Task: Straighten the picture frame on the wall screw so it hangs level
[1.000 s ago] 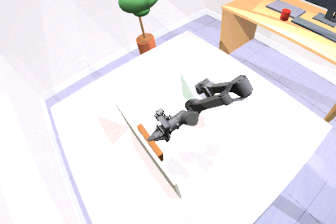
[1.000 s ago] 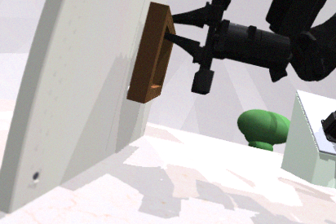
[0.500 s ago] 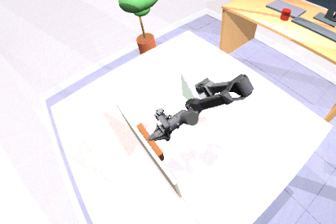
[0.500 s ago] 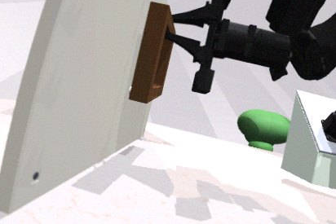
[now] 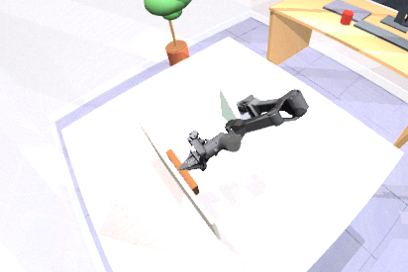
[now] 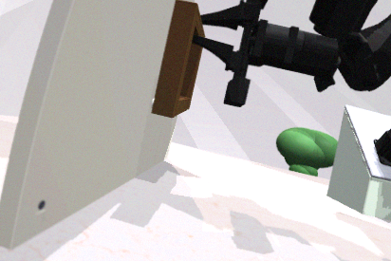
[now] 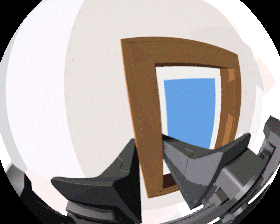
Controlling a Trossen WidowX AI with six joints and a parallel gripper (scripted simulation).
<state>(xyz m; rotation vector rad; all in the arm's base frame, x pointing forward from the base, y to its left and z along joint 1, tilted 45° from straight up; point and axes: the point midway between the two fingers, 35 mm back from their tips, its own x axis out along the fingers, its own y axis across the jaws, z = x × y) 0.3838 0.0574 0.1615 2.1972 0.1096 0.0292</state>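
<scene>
Now: gripper tip 1 cm to the left of the brown picture frame and 5 cm above it. The rest, counted from my gripper tip: wall panel: 1 cm ahead, 6 cm below.
</scene>
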